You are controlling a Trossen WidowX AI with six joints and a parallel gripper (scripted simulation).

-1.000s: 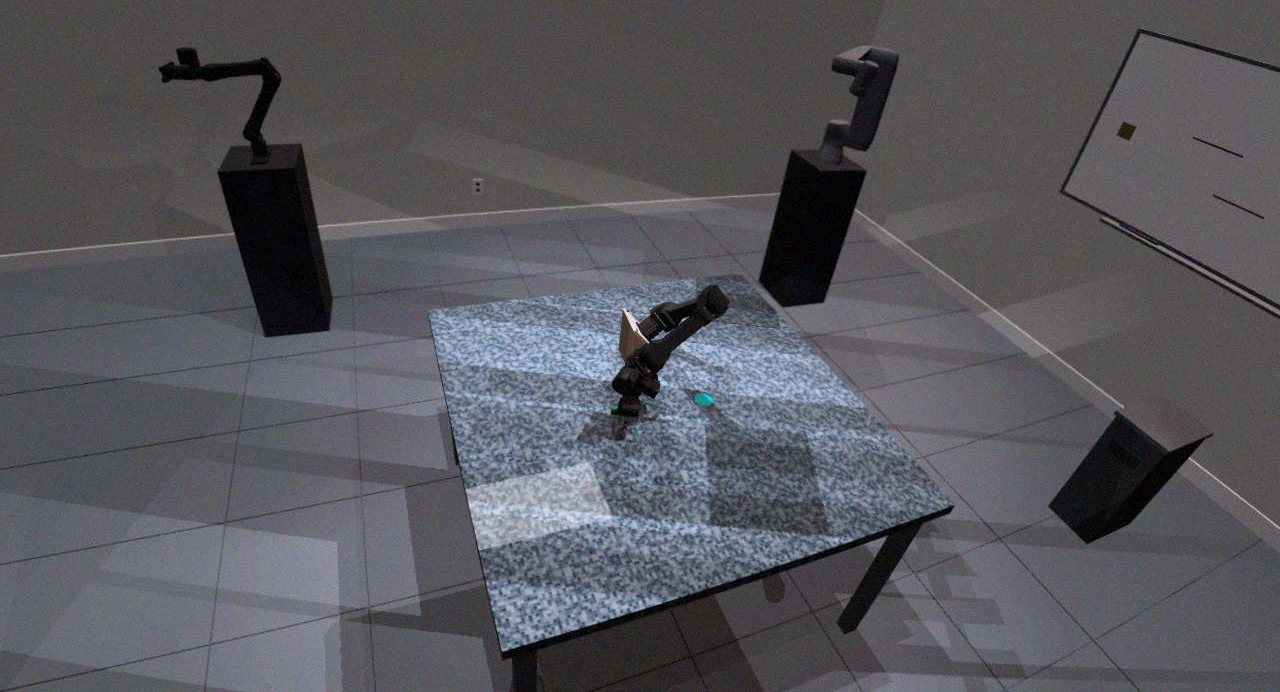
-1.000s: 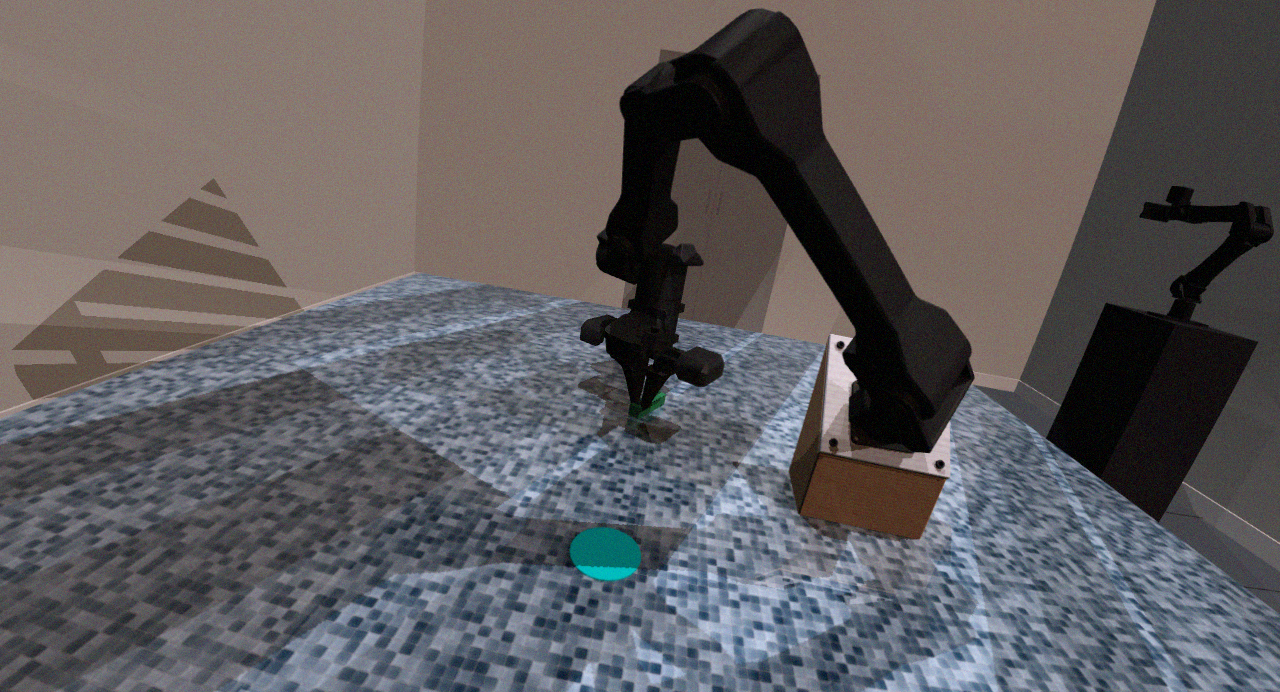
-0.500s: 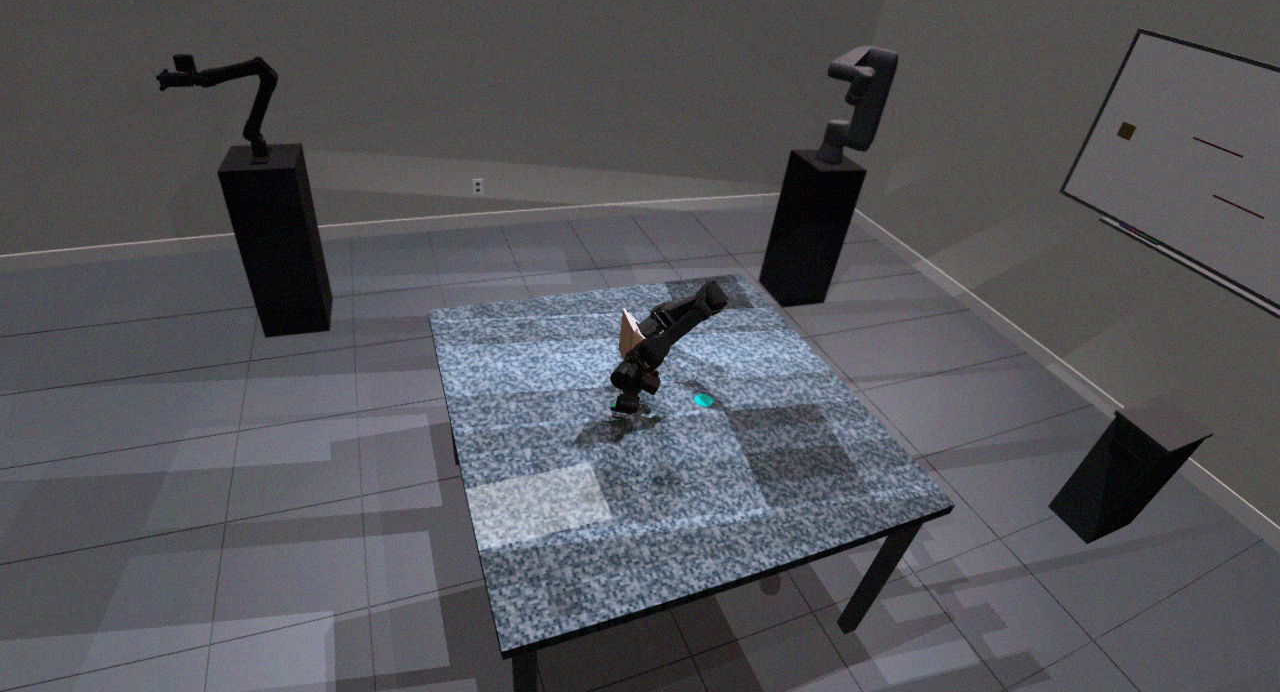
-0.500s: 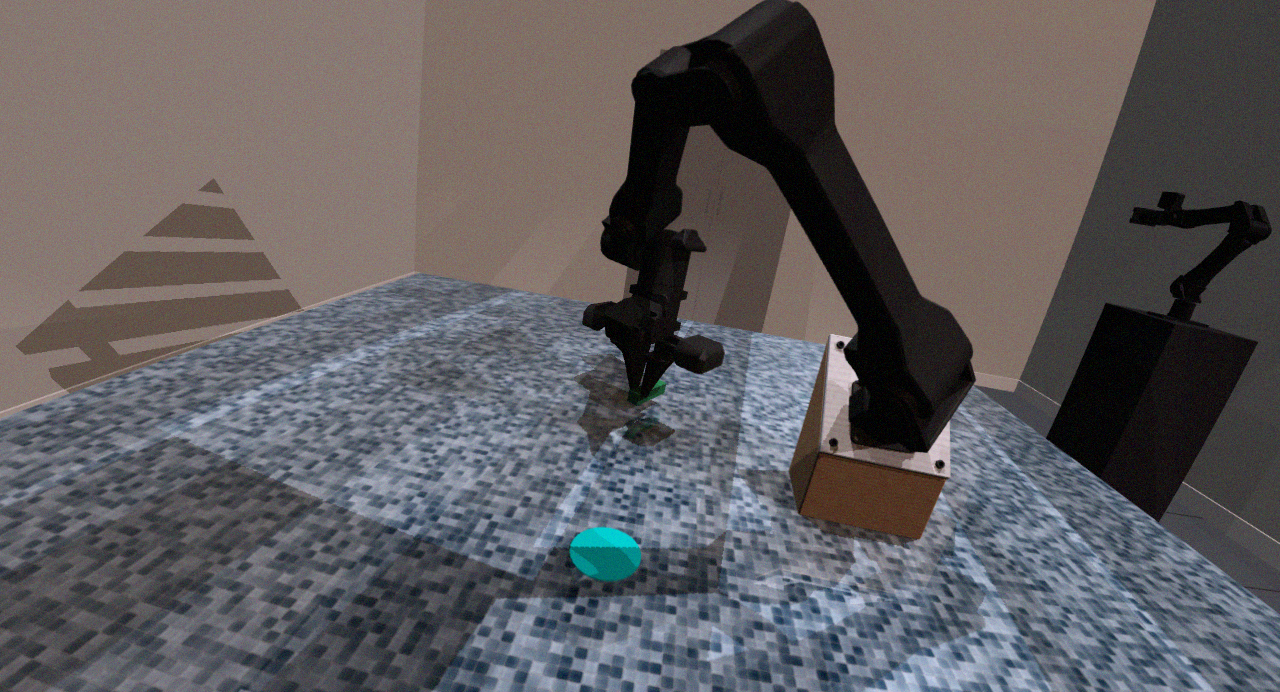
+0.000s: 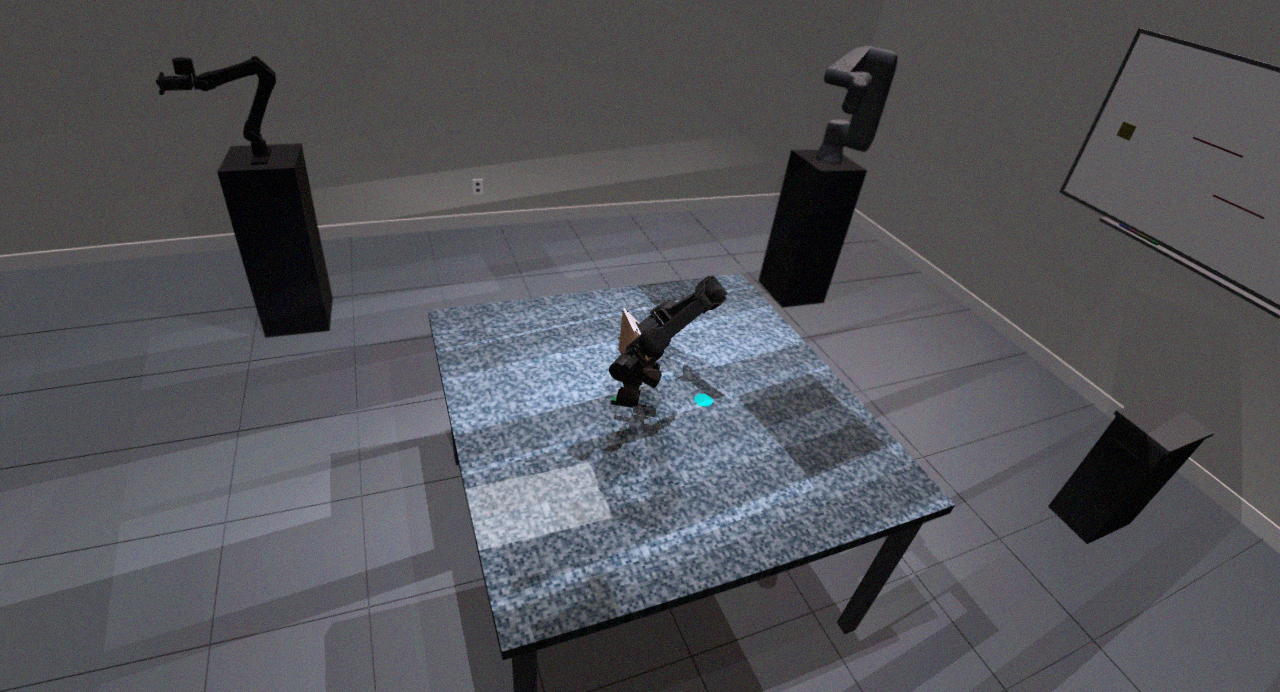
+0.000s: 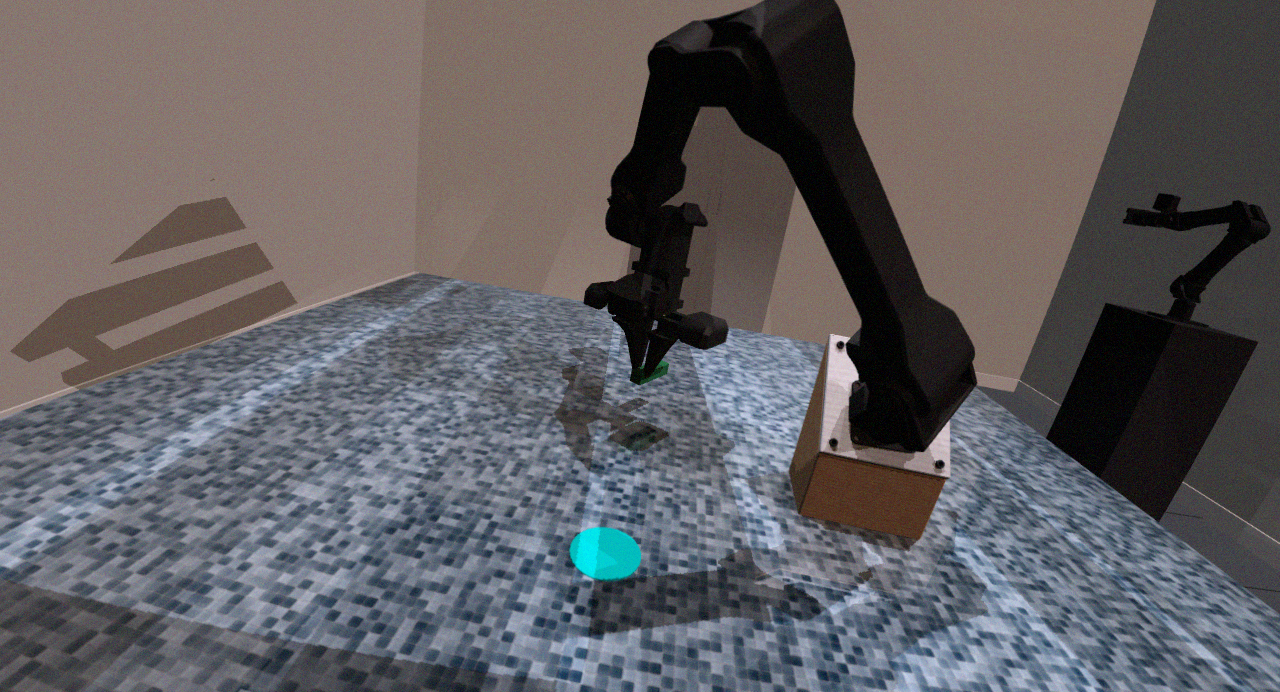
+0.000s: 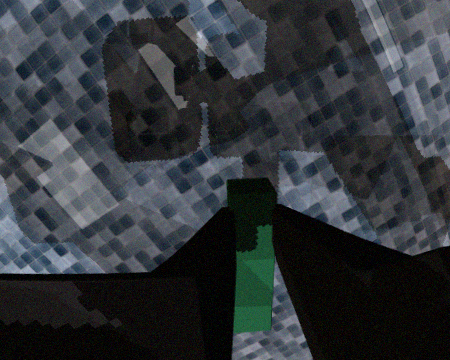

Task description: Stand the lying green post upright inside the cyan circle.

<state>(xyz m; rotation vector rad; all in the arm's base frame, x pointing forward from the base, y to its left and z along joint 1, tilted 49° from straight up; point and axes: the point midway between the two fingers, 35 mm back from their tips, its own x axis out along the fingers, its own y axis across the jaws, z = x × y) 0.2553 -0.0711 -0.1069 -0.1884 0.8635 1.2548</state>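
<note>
The cyan circle is 260 mm to the left of my gripper tip, 50 mm below it and 20 mm behind it. Round my gripper tip: green post (20 mm to the right, 10 mm behind).
</note>
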